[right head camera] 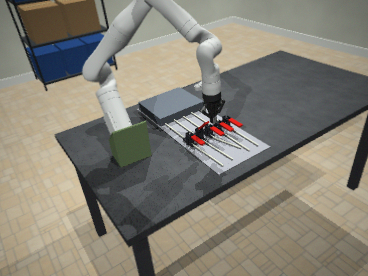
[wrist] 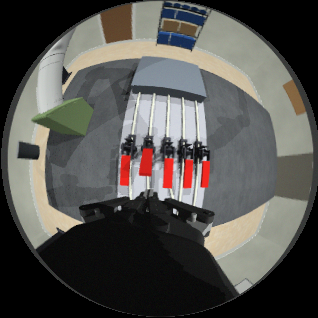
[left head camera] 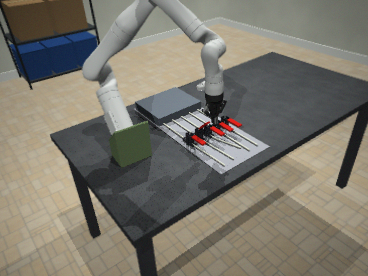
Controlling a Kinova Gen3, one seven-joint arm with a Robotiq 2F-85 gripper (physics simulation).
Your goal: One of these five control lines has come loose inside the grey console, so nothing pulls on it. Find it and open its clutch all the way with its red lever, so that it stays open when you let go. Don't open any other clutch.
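Where they show: gripper, between the fingertips: [right head camera: 213, 123] [wrist: 149, 193] [left head camera: 214, 123]; arm's base, origin of its link: [right head camera: 123, 131] [wrist: 51, 106] [left head camera: 124, 131].
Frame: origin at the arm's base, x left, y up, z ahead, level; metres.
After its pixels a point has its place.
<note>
Five pale control lines run from the grey console [left head camera: 168, 104] @(x 0.177, y -0.087, z 0.376 m) [right head camera: 171, 104] @(x 0.176, y -0.087, z 0.379 m) [wrist: 170, 75] @(x 0.162, y -0.087, z 0.390 m) across a white board [left head camera: 241, 158] @(x -0.358, y -0.131, z 0.347 m) [right head camera: 240, 158] @(x -0.357, y -0.131, z 0.347 m) [wrist: 160, 122], each with a black clutch and a red lever. In the wrist view, the second lever from the left [wrist: 146, 162] @(x -0.165, y -0.027, z 0.316 m) [left head camera: 204, 125] @(x -0.172, y -0.029, z 0.306 m) [right head camera: 202, 126] @(x -0.162, y -0.039, z 0.307 m) is tilted up. The leftmost lever [wrist: 125, 171] @(x -0.187, y -0.075, z 0.262 m) [left head camera: 199, 140] @(x -0.192, y -0.076, z 0.256 m) [right head camera: 198, 140] @(x -0.191, y -0.075, z 0.256 m), middle lever [wrist: 168, 173] @(x -0.193, y -0.075, z 0.370 m), fourth lever [wrist: 188, 174] @(x -0.197, y -0.075, z 0.424 m) and rightmost lever [wrist: 205, 174] @(x -0.200, y -0.075, z 0.478 m) lie low. My gripper [left head camera: 215, 121] @(x -0.220, y -0.002, z 0.321 m) [right head camera: 213, 120] @(x -0.220, y -0.002, z 0.321 m) [wrist: 149, 193] @(x -0.220, y -0.002, z 0.321 m) is shut and empty, above the lever area. The console's inside is hidden.
A green panel [left head camera: 131, 144] @(x -0.056, y -0.036, z -0.005 m) [right head camera: 131, 144] @(x -0.057, y -0.038, z 0.000 m) [wrist: 72, 117] @(x -0.036, y -0.048, z 0.086 m) stands on the dark table [left head camera: 295, 90] @(x -0.155, y -0.134, z 1.053 m) [right head camera: 300, 90] @(x -0.158, y -0.134, z 1.040 m) [wrist: 235, 125] @(x 0.008, y -0.134, z 0.719 m), left of the board, beside a white arm-like part [left head camera: 115, 107] @(x 0.035, y 0.103, z -0.001 m) [wrist: 50, 80] @(x 0.037, y 0.073, z 0.048 m). A shelf rack with boxes stands beyond the table.
</note>
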